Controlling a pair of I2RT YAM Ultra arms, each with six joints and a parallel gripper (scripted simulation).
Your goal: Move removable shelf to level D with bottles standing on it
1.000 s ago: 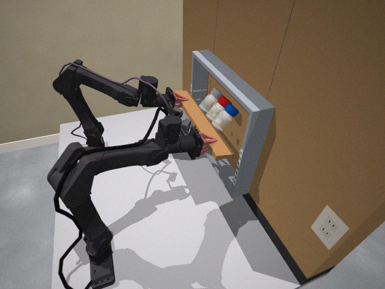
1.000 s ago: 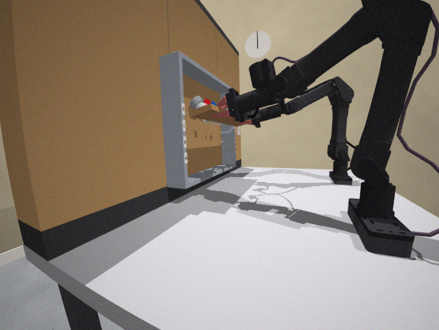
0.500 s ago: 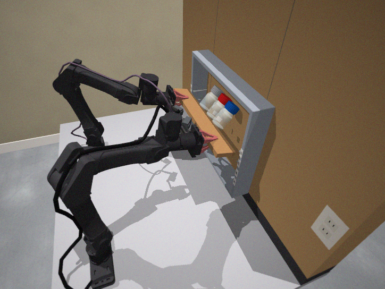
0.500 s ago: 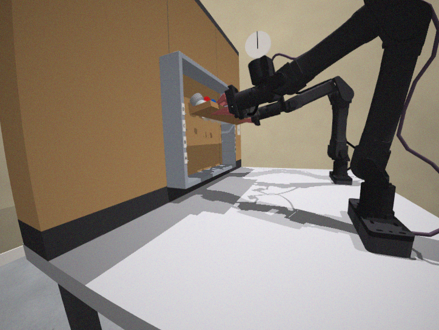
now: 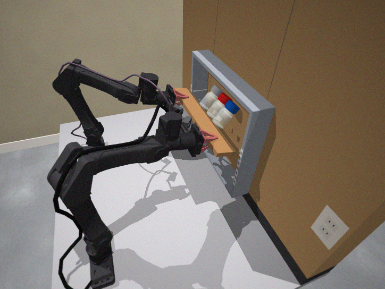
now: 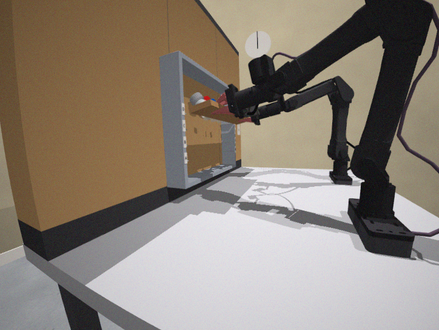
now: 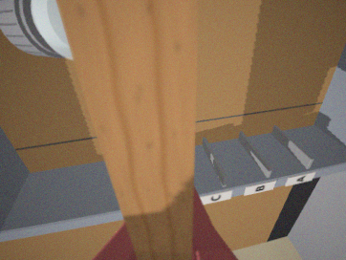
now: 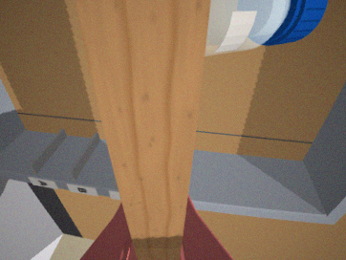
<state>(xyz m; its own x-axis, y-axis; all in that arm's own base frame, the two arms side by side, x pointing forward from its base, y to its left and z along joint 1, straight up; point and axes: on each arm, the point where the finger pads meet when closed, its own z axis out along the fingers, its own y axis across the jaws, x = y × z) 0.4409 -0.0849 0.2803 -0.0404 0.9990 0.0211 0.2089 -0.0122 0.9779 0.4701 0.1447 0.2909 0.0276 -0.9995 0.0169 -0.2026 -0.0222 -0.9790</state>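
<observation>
My right hand is 70 mm short of the blue-capped bottle, 90 mm to the right of it and 30 mm below it. Also, from my right hand: wooden shelf: 10 mm behind, 150 mm to the left; grey wall rack: 90 mm ahead, 150 mm to the left, 40 mm below; red-capped bottle: 70 mm ahead, 150 mm to the left, 30 mm above.
Now: the grey-capped bottle 90 mm ahead of my left hand, 80 mm to the right of it and 30 mm above it. The rest, counted from my left hand: wooden shelf: 10 mm ahead, 150 mm to the right; grey wall rack: 110 mm ahead, 140 mm to the right, 40 mm below; red-capped bottle: 90 mm ahead, 150 mm to the right, 30 mm above.
</observation>
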